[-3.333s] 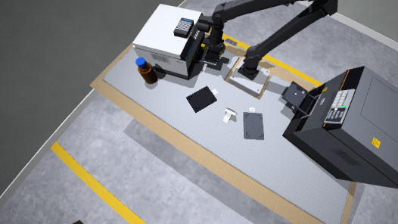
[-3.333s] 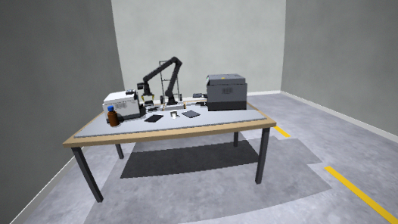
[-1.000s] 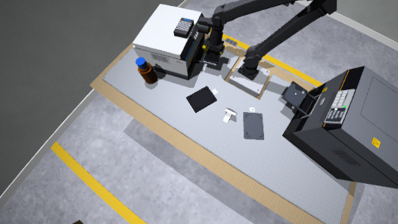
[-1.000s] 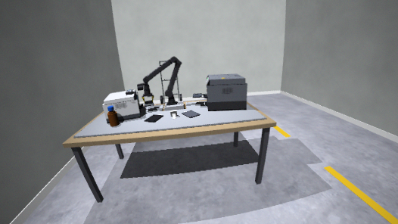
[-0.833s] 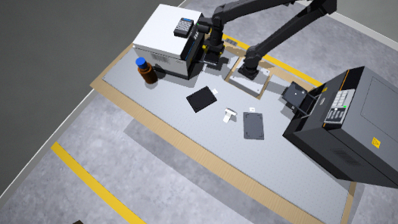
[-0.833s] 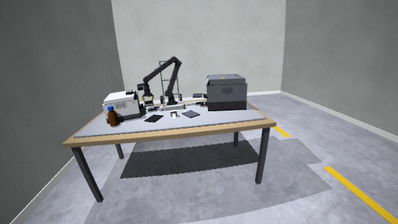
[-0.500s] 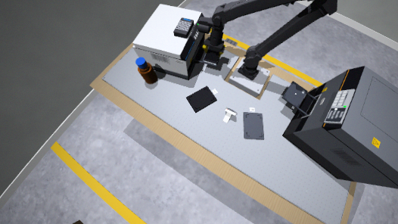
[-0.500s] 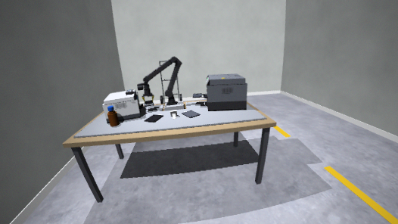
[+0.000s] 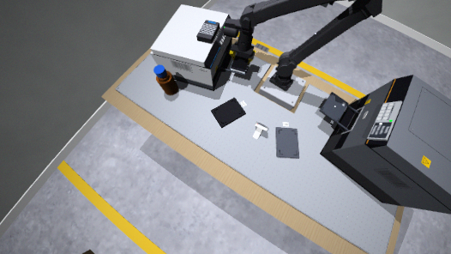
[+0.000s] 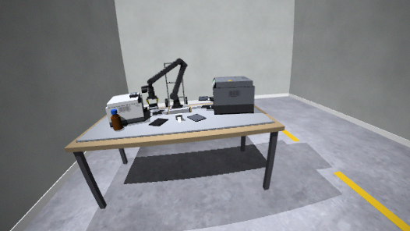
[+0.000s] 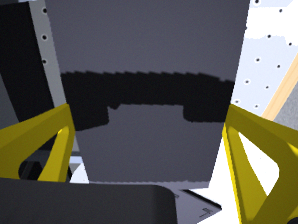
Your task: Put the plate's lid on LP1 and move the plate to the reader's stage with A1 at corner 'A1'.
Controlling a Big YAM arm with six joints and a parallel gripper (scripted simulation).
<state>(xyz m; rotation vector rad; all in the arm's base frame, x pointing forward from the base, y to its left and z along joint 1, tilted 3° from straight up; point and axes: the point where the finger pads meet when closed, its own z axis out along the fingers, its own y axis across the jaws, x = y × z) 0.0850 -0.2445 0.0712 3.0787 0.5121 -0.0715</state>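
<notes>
Right now the white well plate is 20 mm below my hand. Round my hand: black bench pad 260 mm ahead, 110 mm to the left, 100 mm below; then brown capped bottle 360 mm ahead, 260 mm to the right, 10 mm above; then glossy lid right at my hand.
</notes>
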